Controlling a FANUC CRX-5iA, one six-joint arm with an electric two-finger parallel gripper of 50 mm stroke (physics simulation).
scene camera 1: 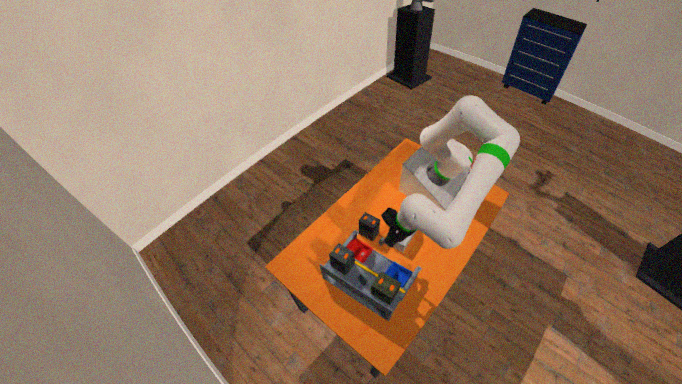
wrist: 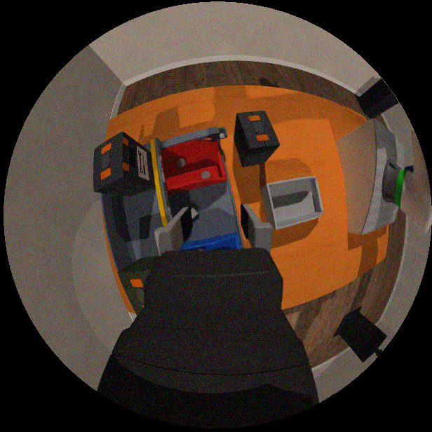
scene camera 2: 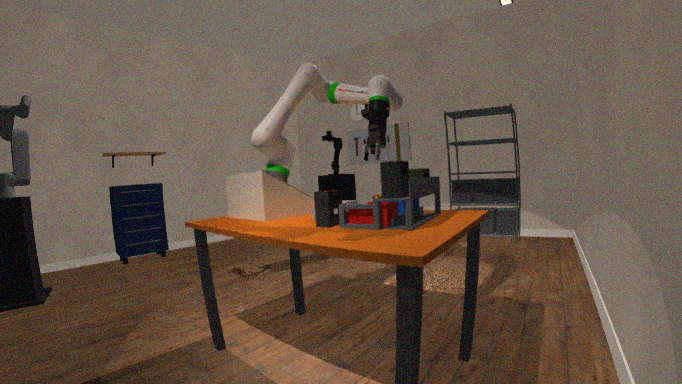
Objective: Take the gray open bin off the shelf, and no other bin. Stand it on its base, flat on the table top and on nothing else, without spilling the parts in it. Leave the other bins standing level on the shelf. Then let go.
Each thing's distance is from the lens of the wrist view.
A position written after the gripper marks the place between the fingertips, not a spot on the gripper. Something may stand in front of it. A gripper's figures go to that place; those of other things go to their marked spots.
gripper (wrist: 215, 215): 16 cm
red bin (wrist: 200, 155): 42 cm
black case (wrist: 254, 137): 31 cm
blue bin (wrist: 226, 241): 40 cm
The marked spots on the red bin and the black case are 17 cm apart.
